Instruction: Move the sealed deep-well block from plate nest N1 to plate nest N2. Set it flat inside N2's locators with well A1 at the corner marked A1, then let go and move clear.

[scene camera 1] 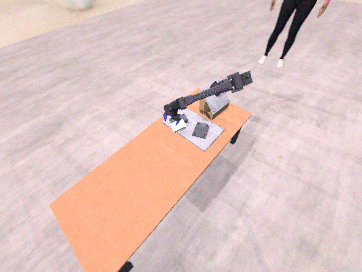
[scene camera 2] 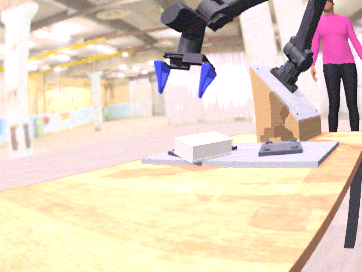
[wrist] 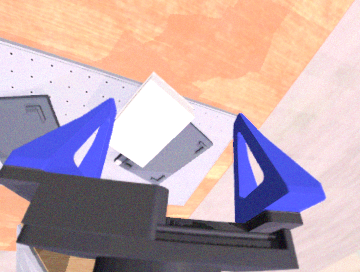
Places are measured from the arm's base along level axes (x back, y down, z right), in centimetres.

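Where they show: gripper, fingertip midpoint: (scene camera 1: 170,123) (scene camera 2: 179,95) (wrist: 176,111); arm's base at its link origin: (scene camera 2: 283,80).
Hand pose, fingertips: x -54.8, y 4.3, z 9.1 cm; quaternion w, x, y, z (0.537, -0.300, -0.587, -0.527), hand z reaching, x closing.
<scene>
Things, the pixels of their top centre, and the offset from my fingertips. Level surfaces: height alone.
- white box at its top centre: (wrist: 148,133) (scene camera 2: 203,134) (scene camera 1: 178,123) dx +9.8, dy +10.2, dz +0.9 cm
- dark grey nest at its top centre: (wrist: 164,156) dx +17.3, dy +14.2, dz +6.4 cm
- dark nest at its top centre: (wrist: 24,145) (scene camera 2: 281,143) (scene camera 1: 201,129) dx +19.8, dy +14.2, dz -17.5 cm
- wooden table at its surface level: dy +17.3 cm
The sealed block, a white box (scene camera 1: 178,126) (scene camera 2: 202,146) (wrist: 152,120), rests on a dark grey nest (wrist: 180,155). In the wrist view it is shifted toward one side of the nest, leaving part of the nest bare with corner locators showing. I cannot tell whether it is quite flat, and its A1 mark is not readable. The other dark nest (scene camera 1: 201,130) (scene camera 2: 280,148) (wrist: 25,120) holds no block. I cannot tell which nest is N1 or N2. My gripper (scene camera 1: 171,120) (scene camera 2: 181,95) (wrist: 176,111) is open and empty, its blue fingers well above the block.
Both nests are on a light grey perforated board (scene camera 1: 210,140) (scene camera 2: 310,157) (wrist: 75,85) at one end of the wooden table (scene camera 1: 135,170) (scene camera 2: 125,215). The arm's sloped wooden mount (scene camera 1: 205,109) (scene camera 2: 265,110) stands behind the board. A person stands beyond the table.
</scene>
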